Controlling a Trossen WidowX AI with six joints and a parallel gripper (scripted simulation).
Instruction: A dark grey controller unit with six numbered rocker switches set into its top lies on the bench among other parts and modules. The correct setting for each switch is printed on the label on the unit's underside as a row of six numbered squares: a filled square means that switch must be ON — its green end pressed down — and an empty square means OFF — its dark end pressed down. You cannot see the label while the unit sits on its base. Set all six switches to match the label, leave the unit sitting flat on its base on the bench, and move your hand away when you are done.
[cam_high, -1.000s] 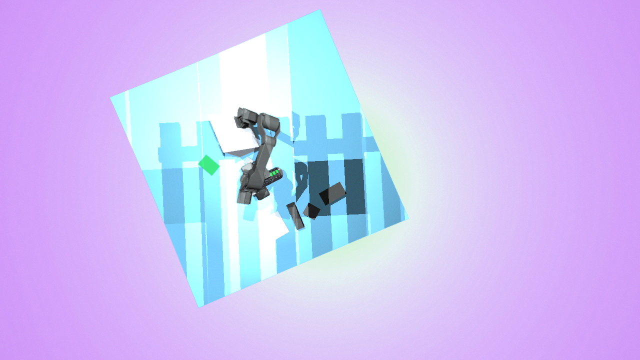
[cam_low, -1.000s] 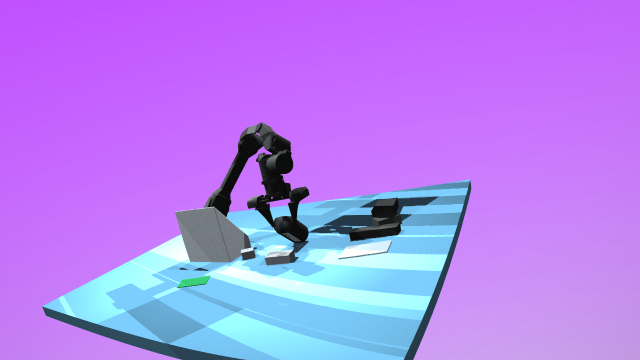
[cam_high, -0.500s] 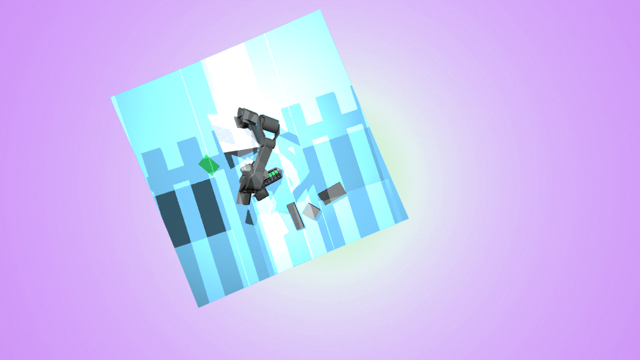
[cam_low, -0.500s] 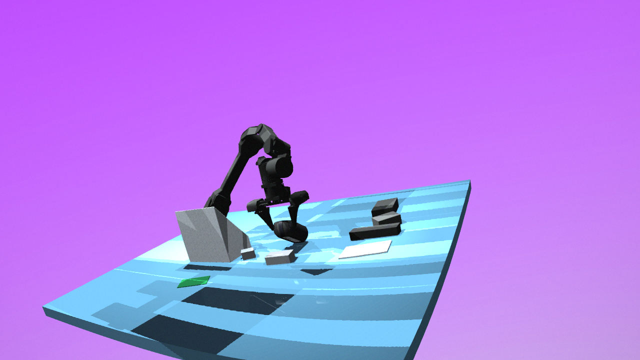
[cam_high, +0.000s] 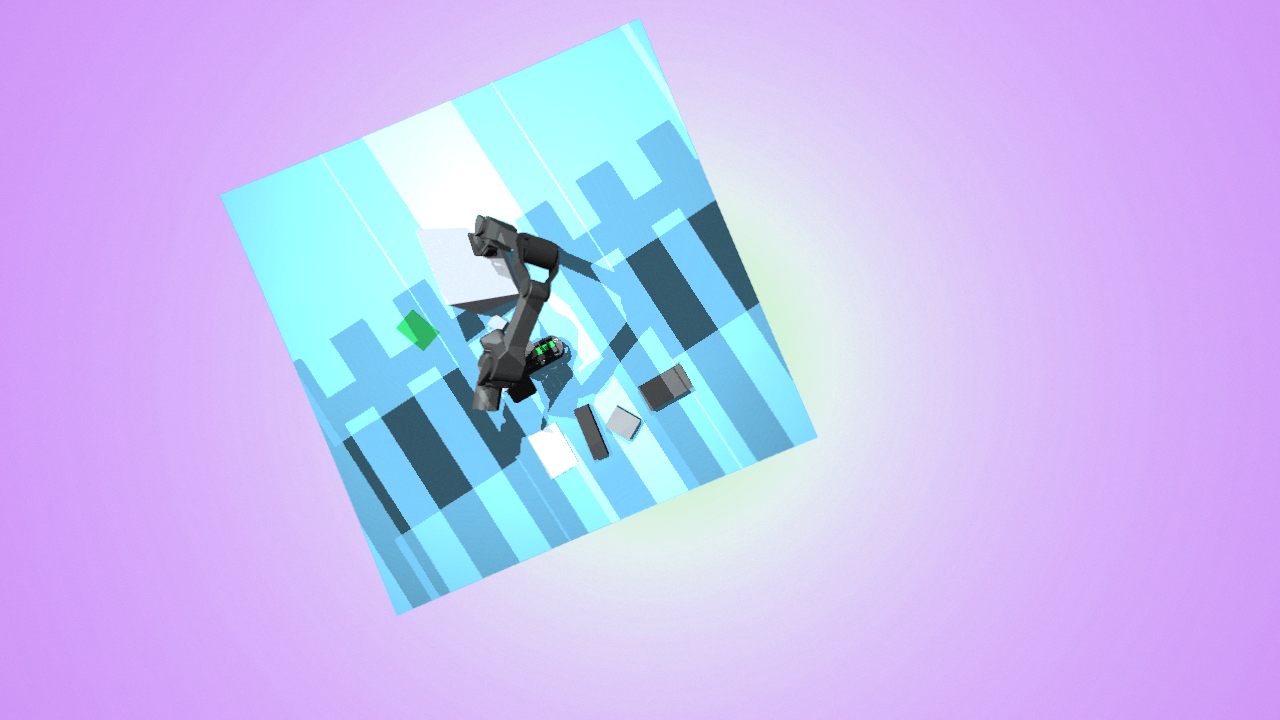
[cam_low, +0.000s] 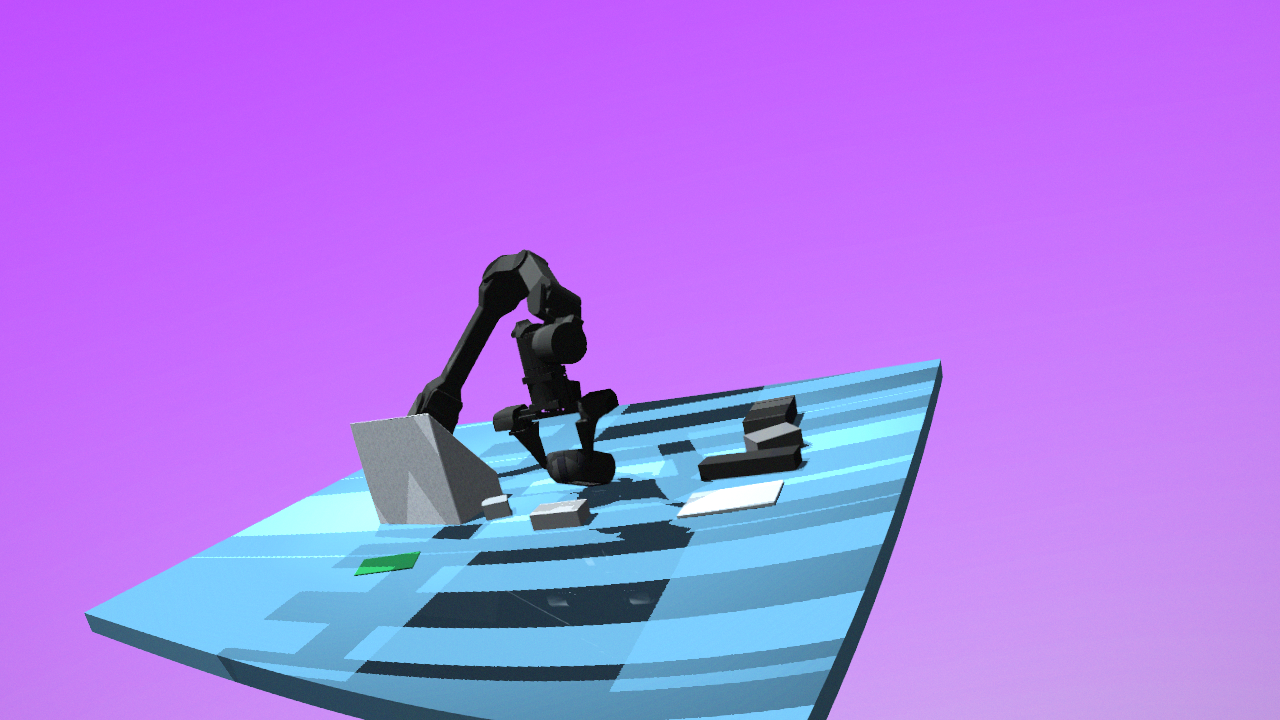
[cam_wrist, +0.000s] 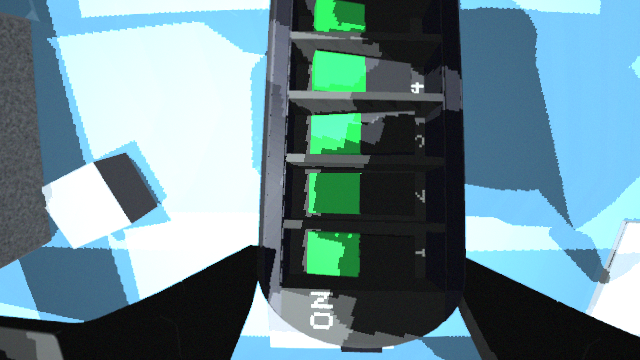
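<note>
Now: gripper tip 6 cm to the left of the light grey block, 6 cm above it and 1 cm short of it. From my gripper tip the other things lie so: white-grey cube (14 cm behind, 6 cm below, 3 cm to the right); dark bar (24 cm ahead, 12 cm to the left, 6 cm below); white plate (26 cm ahead, 7 cm below, 1 cm to the right).
</note>
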